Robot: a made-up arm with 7 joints.
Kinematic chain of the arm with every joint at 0, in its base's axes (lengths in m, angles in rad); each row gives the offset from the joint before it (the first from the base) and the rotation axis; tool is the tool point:
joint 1: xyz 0 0 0.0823 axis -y
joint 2: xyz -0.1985 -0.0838 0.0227 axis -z
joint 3: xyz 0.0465 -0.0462 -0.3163 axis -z
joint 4: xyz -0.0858 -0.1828 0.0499 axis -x
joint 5: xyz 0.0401 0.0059 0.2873 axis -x
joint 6: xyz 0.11 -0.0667 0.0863 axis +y
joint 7: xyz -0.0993 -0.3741 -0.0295 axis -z
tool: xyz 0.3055 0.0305 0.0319
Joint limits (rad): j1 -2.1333..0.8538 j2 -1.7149..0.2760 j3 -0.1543..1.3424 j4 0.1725..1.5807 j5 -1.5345..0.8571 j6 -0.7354..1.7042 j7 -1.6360..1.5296
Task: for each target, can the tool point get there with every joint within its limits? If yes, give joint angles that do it. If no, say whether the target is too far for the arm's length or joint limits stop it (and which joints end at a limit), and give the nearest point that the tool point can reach.
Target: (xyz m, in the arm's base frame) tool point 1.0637 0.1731 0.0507
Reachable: no: joint limits stop it (at a limit: joint 3, joint 4, joint 5, joint 6, joint 7) | nearest point 0.7766 0.1326 0.0592 | short by 0.290 m
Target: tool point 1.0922 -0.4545 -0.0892
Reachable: no: joint limits stop it (at a limit: joint 1, joint 2, joint 5, joint 7) | nearest point 0.8560 -0.4189 0.0233 | short by 0.264 m
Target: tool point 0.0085 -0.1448 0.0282
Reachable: yes | joints -0.2082 -0.9039 0.9535 1.3614 -0.8835 0.4086 -0.7690
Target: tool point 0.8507 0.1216 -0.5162
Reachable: no: joint limits stop it (at a limit: joint 3, joint 4, joint 5, joint 6, joint 7) | nearest point 0.6398 0.0911 -0.3678 | short by 0.260 m
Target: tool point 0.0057 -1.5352 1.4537
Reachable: no: too far | nearest point 0.0031 -0.8144 0.8317 | short by 0.952 m
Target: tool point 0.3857 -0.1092 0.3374
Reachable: yes | joints -0.3821 -1.4319 0.6444 0.3663 0.6200 0.5509 0.1064
